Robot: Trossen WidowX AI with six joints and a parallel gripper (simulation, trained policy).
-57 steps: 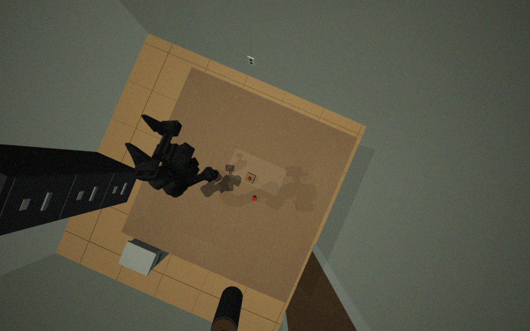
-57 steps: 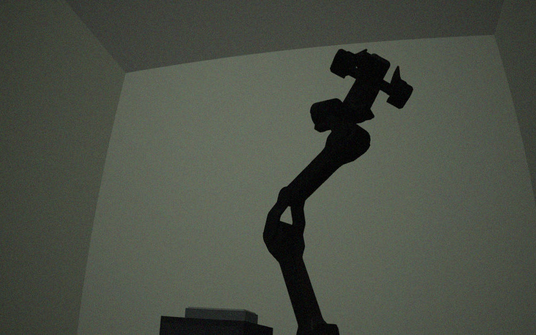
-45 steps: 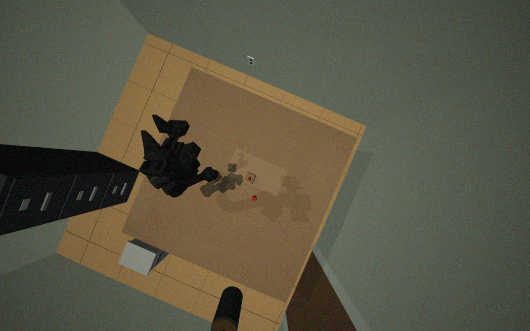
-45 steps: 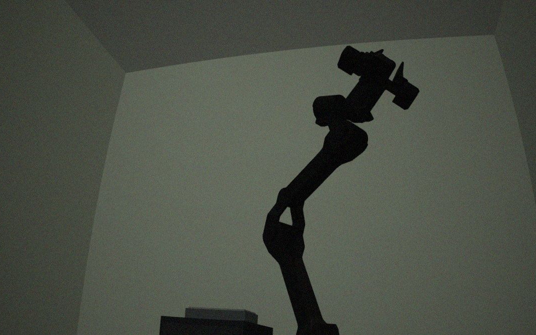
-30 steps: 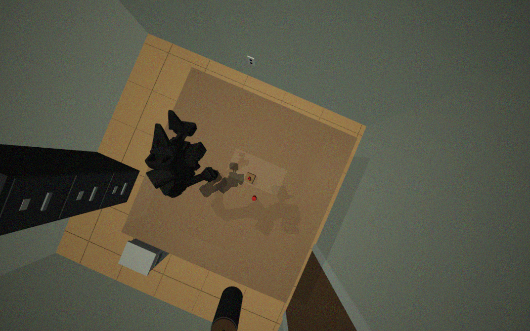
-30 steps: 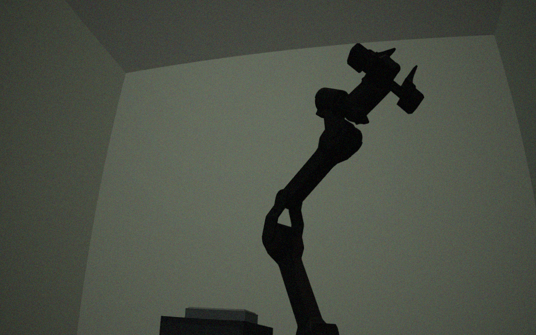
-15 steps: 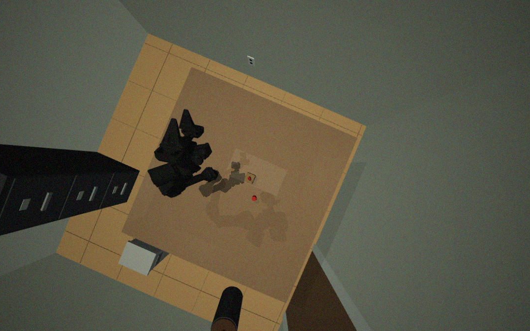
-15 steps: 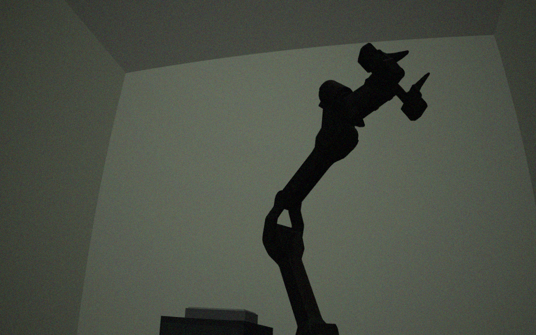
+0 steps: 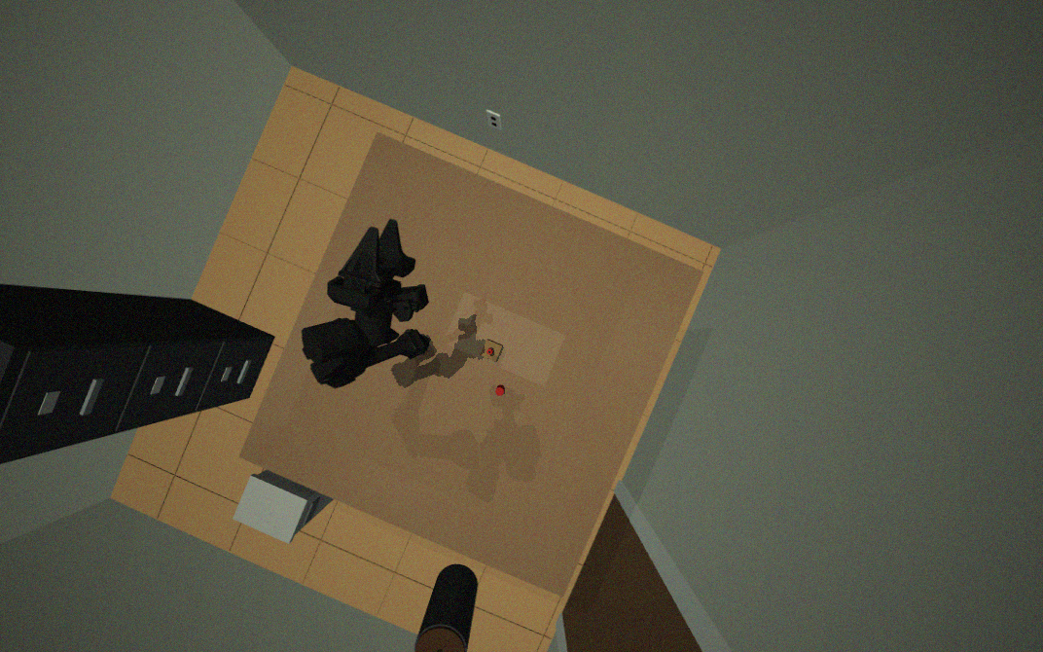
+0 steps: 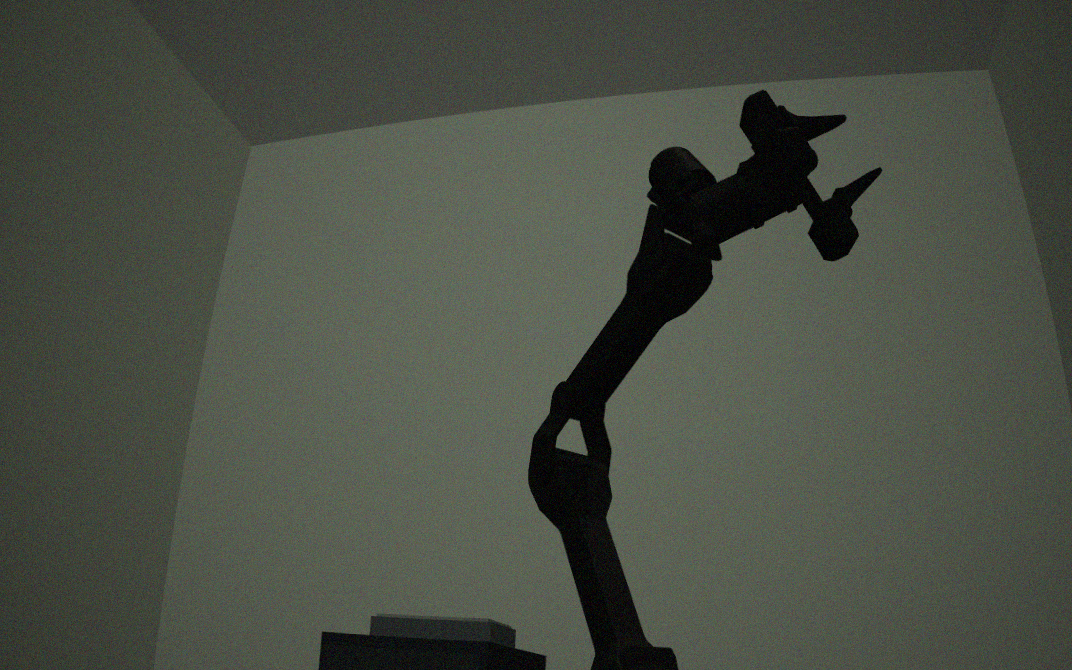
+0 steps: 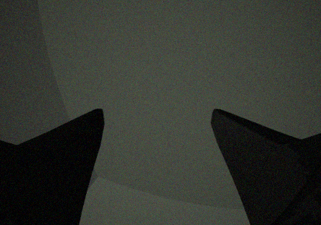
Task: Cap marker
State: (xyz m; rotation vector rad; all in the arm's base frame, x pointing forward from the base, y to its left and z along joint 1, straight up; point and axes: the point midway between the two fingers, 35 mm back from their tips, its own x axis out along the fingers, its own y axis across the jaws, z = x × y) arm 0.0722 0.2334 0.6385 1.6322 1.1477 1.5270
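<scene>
My gripper tip is 27 cm short of the red cap, 30 cm to the left of it and 63 cm above it. The rest, counted from my gripper tip: tan holder block 18 cm ahead, 18 cm to the right, 64 cm below.
</scene>
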